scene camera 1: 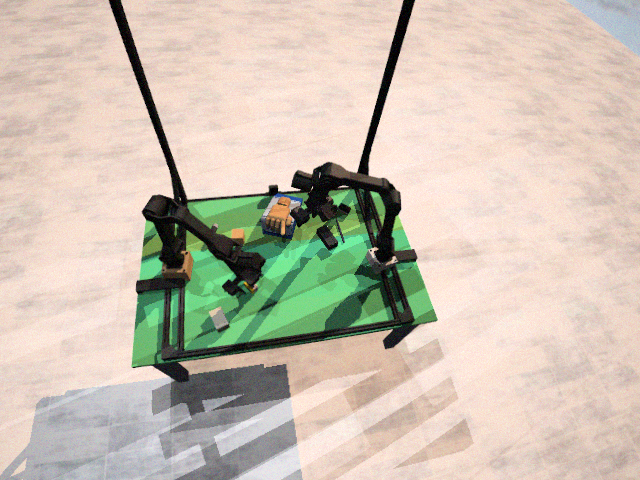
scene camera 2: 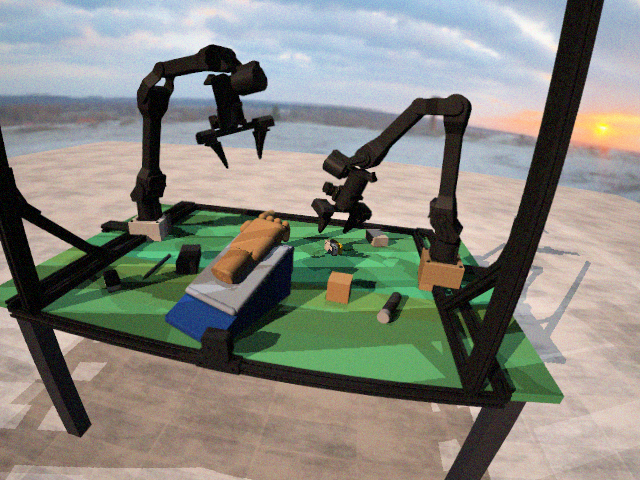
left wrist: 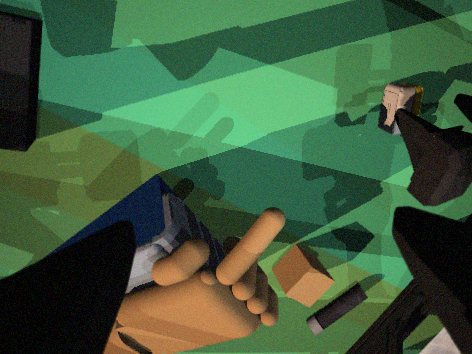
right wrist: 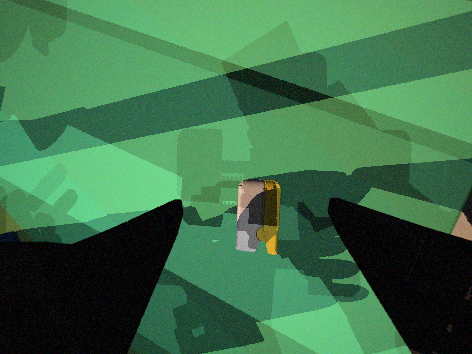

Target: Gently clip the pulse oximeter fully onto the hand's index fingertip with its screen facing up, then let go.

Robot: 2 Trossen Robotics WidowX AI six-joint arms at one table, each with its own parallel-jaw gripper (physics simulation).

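Places are measured from the left arm's base along level axes (x ahead, y left, z up), in millimetres.
Pixels of known places: left gripper, fingertip midpoint: [scene camera 1: 305, 222] [scene camera 2: 244, 163] [left wrist: 264, 227]; right gripper, fingertip midpoint: [scene camera 2: 331, 232] [left wrist: 428, 104] [right wrist: 255, 205]; left arm's base at its link origin: [scene camera 1: 383, 255] [scene camera 2: 149, 217]; right arm's base at its link origin: [scene camera 1: 175, 261] [scene camera 2: 442, 257].
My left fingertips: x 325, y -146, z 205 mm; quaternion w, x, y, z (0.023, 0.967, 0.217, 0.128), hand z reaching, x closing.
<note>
Ahead of a thing's pixels: the offset from my left fingertips to its top centre. "pt": to the spot under its first point.
The white-and-yellow pulse oximeter {255 mm ahead, 69 mm left, 232 mm down} [scene camera 2: 333, 246] [left wrist: 398, 105] [right wrist: 250, 215] lies on its side on the green table, its two halves side by side in the right wrist view. My right gripper [scene camera 2: 334, 230] [right wrist: 255, 205] is open and empty above it; the oximeter appears between the fingertips in the right wrist view. The tan hand [scene camera 1: 280, 211] [scene camera 2: 258, 240] [left wrist: 195, 305] rests on a sloped support, its index finger [left wrist: 252, 245] extended and bare. My left gripper [scene camera 2: 243, 162] [left wrist: 264, 227] is open and empty, high above the table near the hand. The oximeter's screen cannot be made out.
The blue support wedge {pt 81 mm ahead, 244 mm right, 222 mm down} [scene camera 2: 268, 294] stands under the hand. An orange cube {240 mm ahead, 178 mm right, 214 mm down} [scene camera 2: 338, 287] [left wrist: 304, 277] and a dark cylinder {346 mm ahead, 239 mm right, 237 mm down} [scene camera 2: 388, 308] [left wrist: 337, 308] lie beside it. A pale block {412 mm ahead, 162 mm left, 234 mm down} [scene camera 1: 218, 318] [scene camera 2: 377, 238] lies beyond the oximeter in scene camera 2. A black box {142 mm back, 47 mm right, 229 mm down} [scene camera 2: 188, 259] and thin rod {222 mm back, 74 mm right, 255 mm down} [scene camera 2: 156, 266] lie left there.
</note>
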